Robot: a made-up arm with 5 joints. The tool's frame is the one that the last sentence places.
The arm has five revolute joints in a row. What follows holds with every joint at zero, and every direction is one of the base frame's. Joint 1 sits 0.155 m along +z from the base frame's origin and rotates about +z. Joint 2 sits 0.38 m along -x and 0.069 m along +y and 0.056 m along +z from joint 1 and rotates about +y. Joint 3 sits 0.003 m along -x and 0.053 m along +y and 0.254 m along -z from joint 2 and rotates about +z. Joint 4 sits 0.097 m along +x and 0.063 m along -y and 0.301 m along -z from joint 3 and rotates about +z. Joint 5 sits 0.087 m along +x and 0.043 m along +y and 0.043 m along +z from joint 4 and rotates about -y. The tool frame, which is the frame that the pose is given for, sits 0.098 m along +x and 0.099 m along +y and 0.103 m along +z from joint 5; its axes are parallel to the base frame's.
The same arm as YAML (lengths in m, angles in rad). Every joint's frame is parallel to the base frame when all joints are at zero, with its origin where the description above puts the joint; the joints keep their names.
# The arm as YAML. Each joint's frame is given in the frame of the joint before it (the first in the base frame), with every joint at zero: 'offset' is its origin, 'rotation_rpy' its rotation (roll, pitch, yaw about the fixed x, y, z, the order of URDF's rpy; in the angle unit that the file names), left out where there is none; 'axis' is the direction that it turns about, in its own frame. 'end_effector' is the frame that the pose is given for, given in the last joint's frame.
length_unit: m
angle_unit: rad
chain:
  - id: joint 1
    offset: [0.0, 0.0, 0.155]
    axis: "+z"
  - id: joint 2
    offset: [-0.38, 0.069, 0.056]
    axis: "+y"
  - id: joint 3
    offset: [-0.003, 0.053, -0.254]
    axis: "+z"
  - id: joint 4
    offset: [0.097, -0.063, -0.301]
    axis: "+z"
  - id: joint 5
    offset: [0.087, 0.043, 0.043]
    axis: "-y"
end_effector:
  offset: [0.098, 0.099, 0.103]

